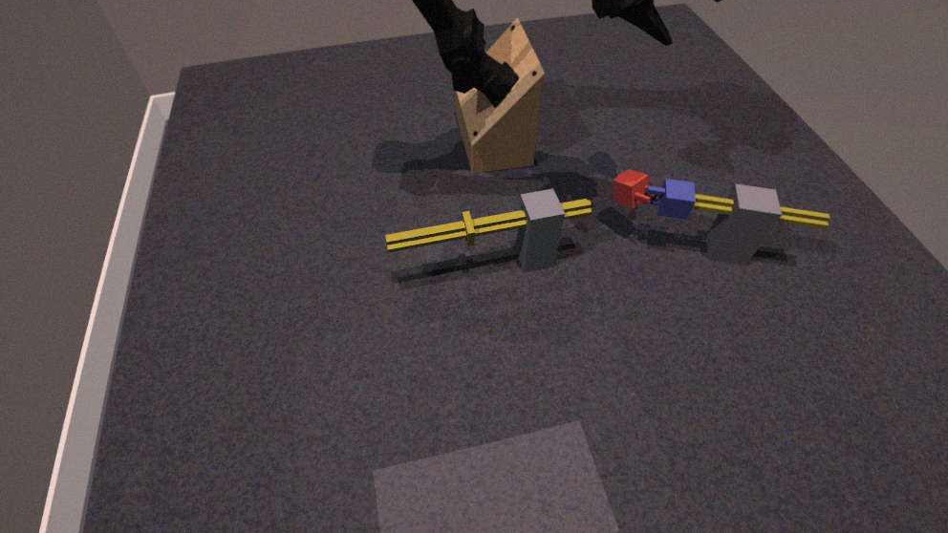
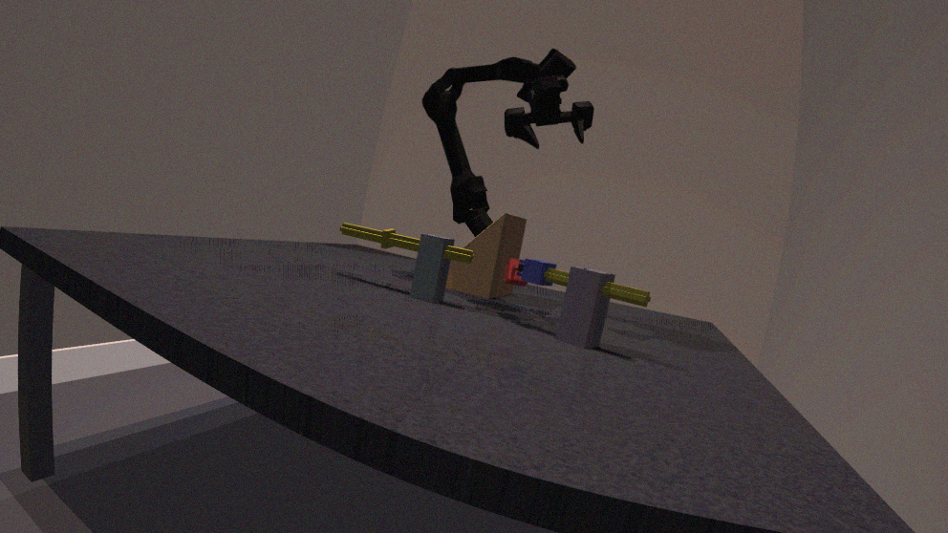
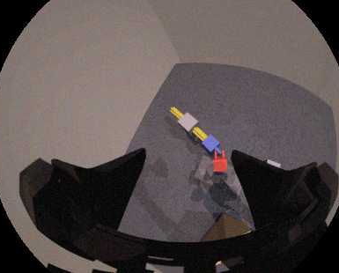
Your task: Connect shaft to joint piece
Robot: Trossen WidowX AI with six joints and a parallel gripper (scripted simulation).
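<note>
Right now my gripper tip is 3 cm short of the red joint piece, 3 cm to the left of it and 26 cm above it.
</note>
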